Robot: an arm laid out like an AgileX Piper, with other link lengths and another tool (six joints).
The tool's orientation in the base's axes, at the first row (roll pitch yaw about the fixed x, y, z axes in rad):
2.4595, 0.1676, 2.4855
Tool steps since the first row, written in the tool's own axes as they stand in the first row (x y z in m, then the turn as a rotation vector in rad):
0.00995, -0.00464, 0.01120, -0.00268, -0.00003, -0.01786
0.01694, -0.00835, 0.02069, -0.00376, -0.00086, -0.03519
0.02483, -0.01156, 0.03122, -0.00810, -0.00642, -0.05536
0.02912, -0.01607, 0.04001, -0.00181, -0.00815, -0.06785
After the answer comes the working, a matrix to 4 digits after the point.
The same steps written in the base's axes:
-0.00413, 0.00754, -0.01312, -0.00662, -0.00914, 0.01410
-0.00641, 0.01322, -0.02385, -0.01454, -0.01764, 0.02703
-0.00870, 0.02021, -0.03522, -0.02315, -0.03251, 0.03973
-0.00953, 0.02343, -0.04547, -0.03482, -0.03516, 0.04717

The tool's axes in the first row as the columns of a matrix, in the base's axes (rounded; the answer above uses it unrounded):
-0.7813, 0.3902, 0.4872
0.6015, 0.6792, 0.4205
-0.1668, 0.6216, -0.7654

